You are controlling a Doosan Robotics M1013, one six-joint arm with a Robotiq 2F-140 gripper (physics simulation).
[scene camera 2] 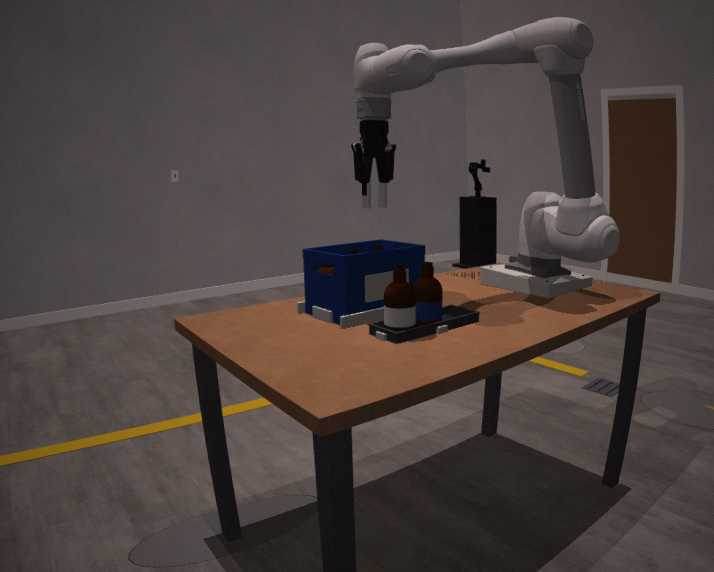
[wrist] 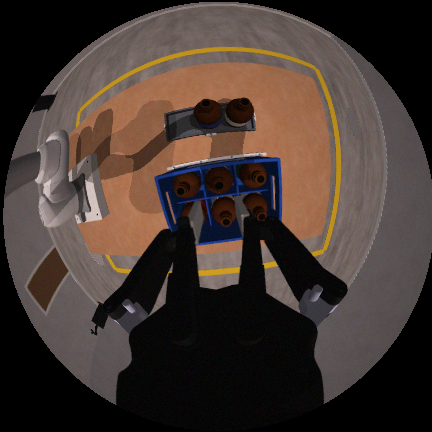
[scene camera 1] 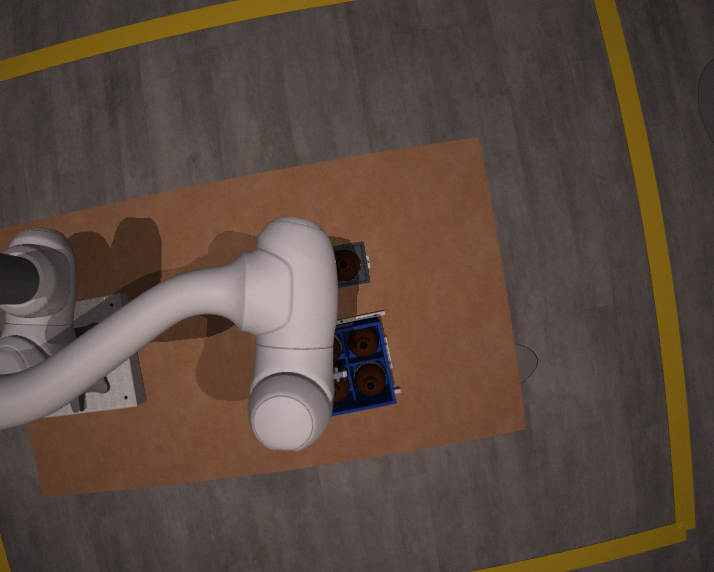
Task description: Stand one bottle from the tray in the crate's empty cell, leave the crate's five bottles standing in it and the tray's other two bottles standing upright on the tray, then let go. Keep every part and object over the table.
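Note:
The blue crate (scene camera 1: 363, 409) (scene camera 2: 324, 294) (wrist: 280, 200) stands on the table. In the wrist view its six cells each hold a brown bottle; the near left one is partly hidden behind a finger. The dark tray (scene camera 1: 364, 282) (scene camera 2: 461, 321) (wrist: 180, 131) carries two upright bottles, one with a blue label (scene camera 2: 428, 297) (wrist: 207, 112) and one with a white label (scene camera 2: 399, 300) (wrist: 240, 111); the tray's left end is bare. My gripper (scene camera 2: 374, 202) (wrist: 217, 207) is open, with its fingers partly apart and empty, well above the crate. In scene camera 1 the arm hides part of both.
Pale stop strips (scene camera 2: 361, 317) (wrist: 217, 160) stand on the table (scene camera 1: 441, 268) (scene camera 2: 286, 357) (wrist: 290, 130) along the crate's sides, one of them between crate and tray. The arm's base plate (scene camera 1: 128, 381) (scene camera 2: 536, 283) (wrist: 95, 200) is at the table's other end.

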